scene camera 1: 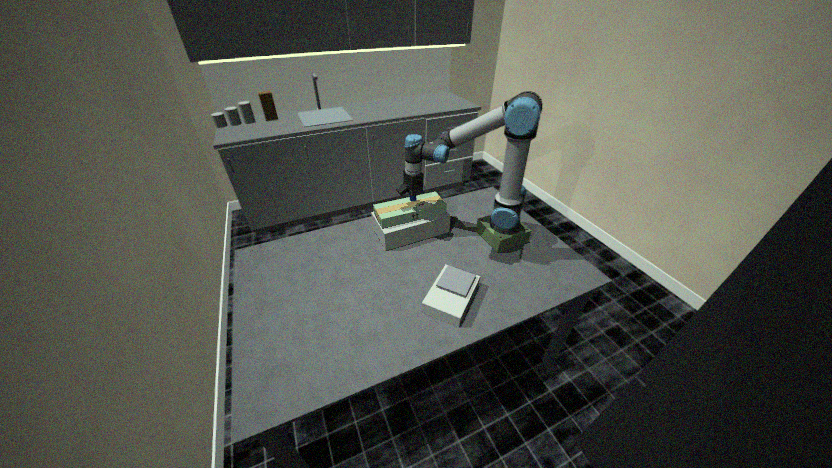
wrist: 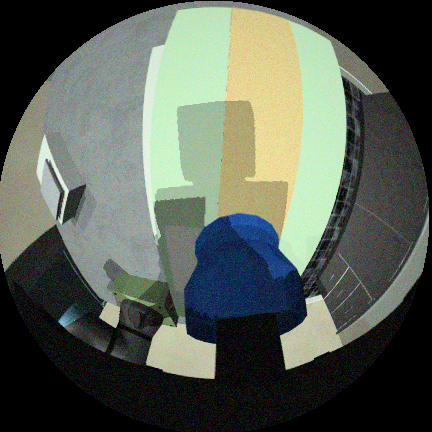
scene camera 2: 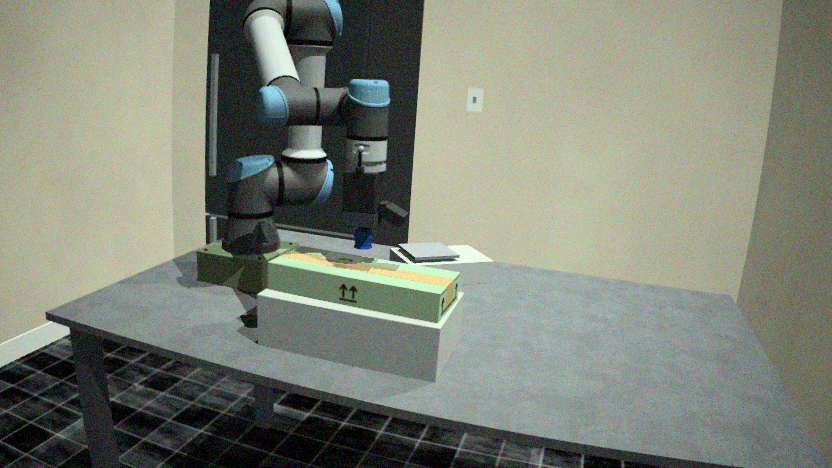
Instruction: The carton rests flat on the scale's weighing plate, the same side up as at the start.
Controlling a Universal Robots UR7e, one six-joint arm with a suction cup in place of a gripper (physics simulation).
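Places are measured from the arm's base along level axes (x left, y ahead, z down), in centimetres.
Pixels of known places: hand, its tool point: (scene camera 1: 412,199) (wrist: 237,252) (scene camera 2: 362,246); arm's base, origin of its link: (wrist: 141,310) (scene camera 2: 250,246).
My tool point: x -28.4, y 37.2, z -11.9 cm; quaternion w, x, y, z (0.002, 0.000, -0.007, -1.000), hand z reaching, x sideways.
For each thing: its top centre in the pictures, then the offset to it from my tool point. Level surfaces: height alone.
- light green carton, centre of its top: (wrist: 256,203) (scene camera 2: 363,267) (scene camera 1: 410,204) dx -1.6, dy +0.7, dz +3.6 cm
- white block, centre of its top: (wrist: 238,183) (scene camera 2: 363,294) (scene camera 1: 410,213) dx -1.2, dy +0.7, dz +9.2 cm
- scale, centre of its top: (scene camera 2: 441,248) (wrist: 43,181) (scene camera 1: 452,286) dx +47.8, dy +9.7, dz +12.1 cm
- grey weighing plate, centre of its top: (scene camera 2: 428,249) (wrist: 48,191) (scene camera 1: 456,279) dx +45.6, dy +6.3, dz +12.1 cm
- grey table, height of its surface: dz +19.8 cm
The light green carton (scene camera 1: 390,218) (scene camera 2: 384,299) (wrist: 322,100) has an orange tape stripe along its top and up-arrows on its side. It lies flat on a white block (scene camera 1: 414,234) (scene camera 2: 349,334) (wrist: 148,110). The scale (scene camera 1: 445,302) (scene camera 2: 474,254) has a white body and a grey weighing plate (scene camera 1: 456,280) (scene camera 2: 429,251) (wrist: 51,186) with no carton on it. My gripper (scene camera 1: 413,199) (scene camera 2: 363,247) (wrist: 237,222), a blue suction cup, points down and hangs a small gap above the carton's top. It holds nothing. The cup hides part of the carton's top in the wrist view.
The arm's green base (scene camera 1: 503,238) (scene camera 2: 232,272) (wrist: 137,291) stands on the grey table (scene camera 1: 325,314) (scene camera 2: 581,349) (wrist: 105,100), close to one end of the white block. The scale stands apart from the block, across the table. A kitchen counter (scene camera 1: 384,113) runs behind the table.
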